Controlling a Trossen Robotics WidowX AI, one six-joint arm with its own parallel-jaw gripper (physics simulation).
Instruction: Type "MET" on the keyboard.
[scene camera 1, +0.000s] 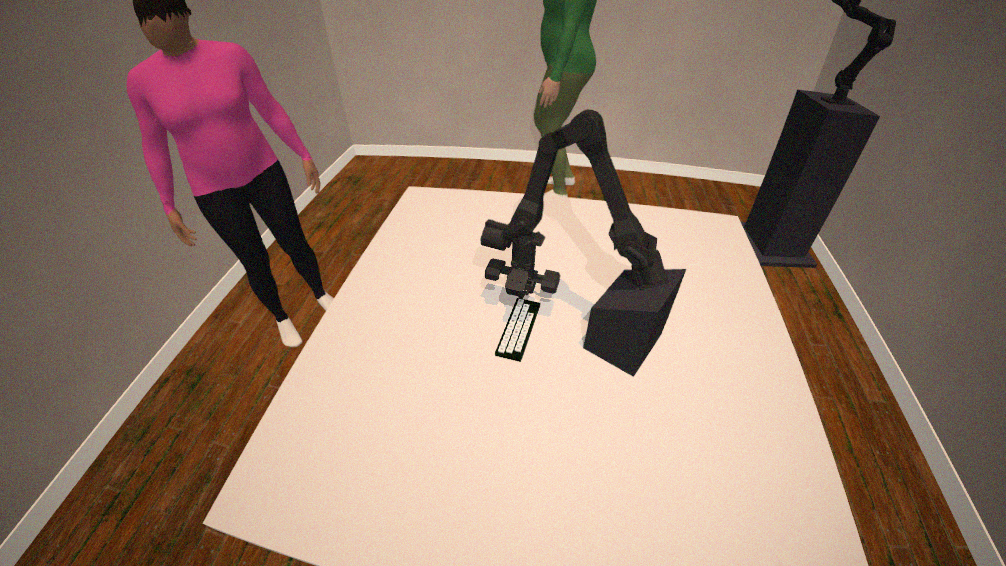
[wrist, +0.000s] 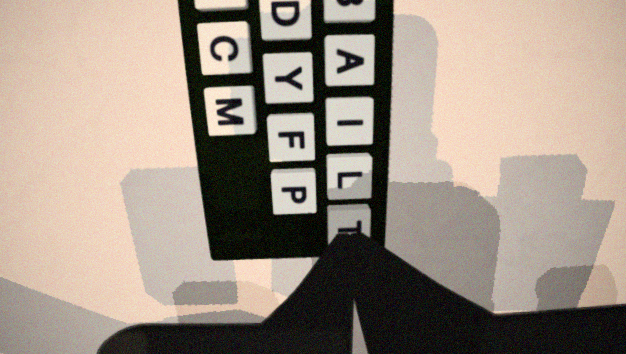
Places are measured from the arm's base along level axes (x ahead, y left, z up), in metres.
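Pixels of known places: gripper, fingertip midpoint: (scene camera 1: 521, 298) (wrist: 349, 246); arm's base at its link origin: (scene camera 1: 652, 279).
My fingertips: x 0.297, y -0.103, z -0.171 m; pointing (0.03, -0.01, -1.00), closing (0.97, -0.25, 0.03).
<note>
Ahead of a thing's pixels: the offset from my fingertips to its top centre. Level surfaces: height alone.
The keyboard {0.005 m ahead, 0.087 m left, 0.010 m down} (scene camera 1: 517, 330) (wrist: 237, 195) is a narrow black board with three rows of white letter keys. It lies flat, and its near end shows in the wrist view. My gripper (scene camera 1: 521, 295) (wrist: 349, 246) is shut and empty, with its fingertips at the keyboard's end. In the wrist view the tips overlap the lower part of the T key {0.002 m ahead, 0.000 m left, 0.010 m down} (wrist: 345, 216), which is in shadow; whether they touch it I cannot tell. The M key {0.024 m back, 0.051 m left, 0.010 m down} (wrist: 230, 111) is up and left of the tips, apart from them. The E key does not show in the wrist view.
The keyboard lies on a large pale mat {0.026 m down} (scene camera 1: 492, 457). My arm's dark base block (scene camera 1: 626, 316) stands right of the keyboard. A person in pink (scene camera 1: 211, 105) stands at the left and a person in green (scene camera 1: 569, 42) behind. A dark pedestal (scene camera 1: 809, 175) with another arm stands back right.
</note>
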